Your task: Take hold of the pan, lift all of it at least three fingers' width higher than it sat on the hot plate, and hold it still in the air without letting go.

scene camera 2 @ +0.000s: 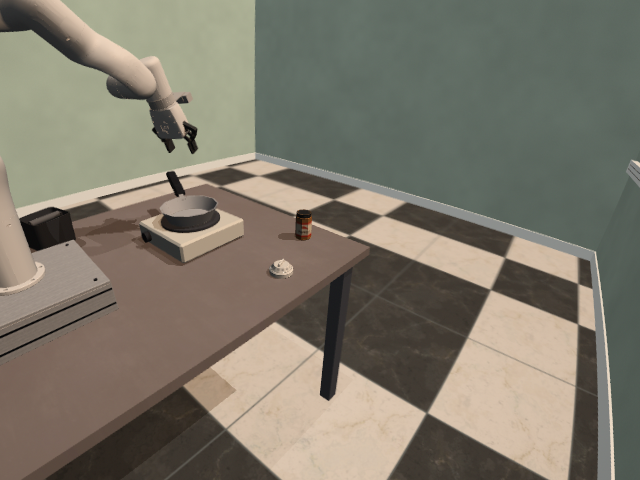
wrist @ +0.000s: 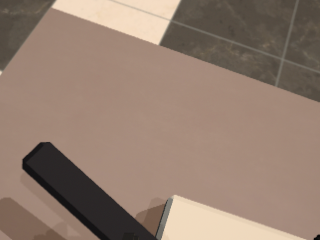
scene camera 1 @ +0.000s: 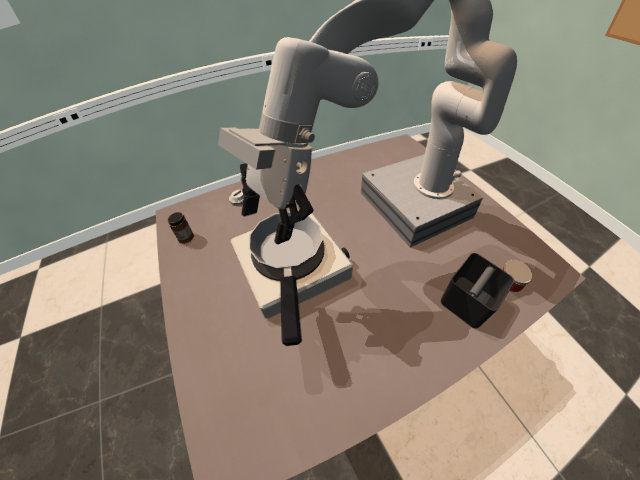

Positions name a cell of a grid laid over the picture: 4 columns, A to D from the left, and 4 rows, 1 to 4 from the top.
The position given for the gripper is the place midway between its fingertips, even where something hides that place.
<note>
In view: the gripper (scene camera 1: B2), a dark grey pan (scene camera 1: B2) and a hot plate (scene camera 1: C3).
The dark grey pan is seen too in scene camera 2 (scene camera 2: B2). The hot plate is seen too in scene camera 2 (scene camera 2: B3). The gripper is seen too in scene camera 2 (scene camera 2: B2).
</note>
